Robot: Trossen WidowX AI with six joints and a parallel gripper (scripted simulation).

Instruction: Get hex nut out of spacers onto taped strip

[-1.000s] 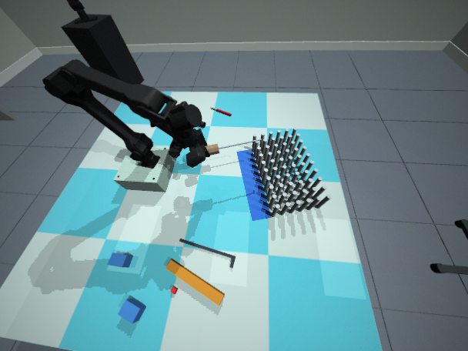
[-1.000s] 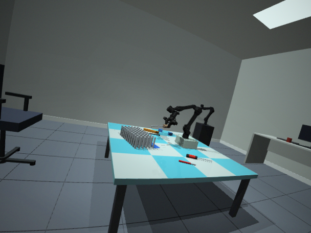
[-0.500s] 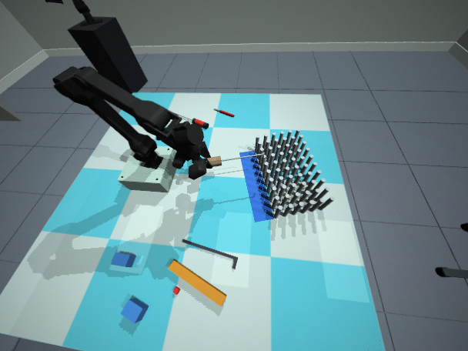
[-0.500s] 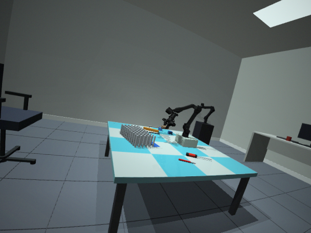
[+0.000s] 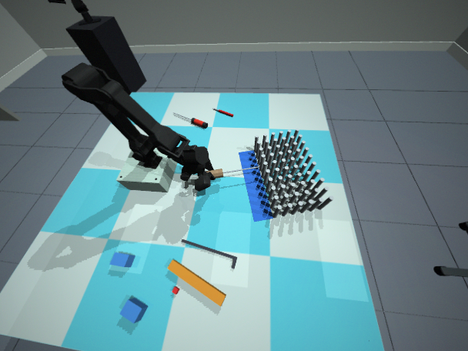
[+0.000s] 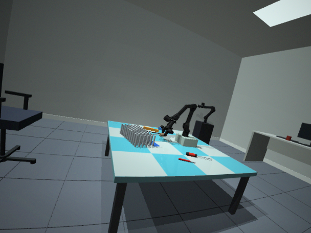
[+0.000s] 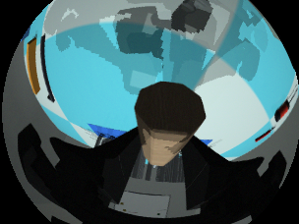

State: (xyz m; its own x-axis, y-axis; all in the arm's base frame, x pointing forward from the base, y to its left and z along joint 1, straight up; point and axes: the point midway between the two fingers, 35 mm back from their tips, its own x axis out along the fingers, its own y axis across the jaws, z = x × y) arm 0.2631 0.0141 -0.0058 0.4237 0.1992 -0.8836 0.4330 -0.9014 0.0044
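Right now the blue taped strip is 17 cm ahead of my gripper tip, 6 cm below it and 5 cm to the left of it. Also, from my gripper tip: wooden-handled tool 9 cm ahead, 4 cm to the left; small red cube 44 cm to the right, 5 cm below, 1 cm ahead; orange flat bar 39 cm to the right, 7 cm ahead, 4 cm below.
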